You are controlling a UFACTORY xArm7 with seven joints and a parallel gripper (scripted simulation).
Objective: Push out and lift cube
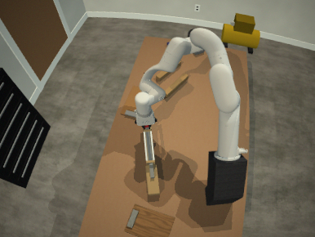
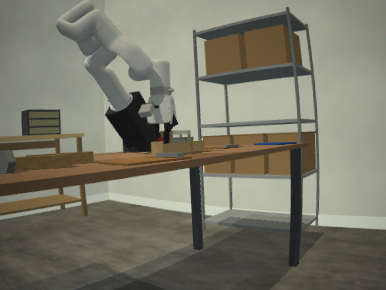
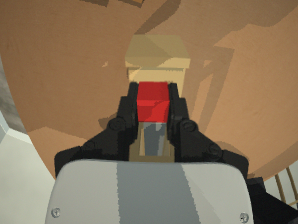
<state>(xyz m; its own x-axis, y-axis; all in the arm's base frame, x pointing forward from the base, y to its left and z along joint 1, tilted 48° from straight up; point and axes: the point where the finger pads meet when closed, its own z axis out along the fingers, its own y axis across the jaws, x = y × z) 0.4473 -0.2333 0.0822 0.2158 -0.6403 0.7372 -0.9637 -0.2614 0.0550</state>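
Right now my hand is 10 mm above the red cube. Round my hand: wooden channel: 140 mm to the left, 30 mm behind, 10 mm below.
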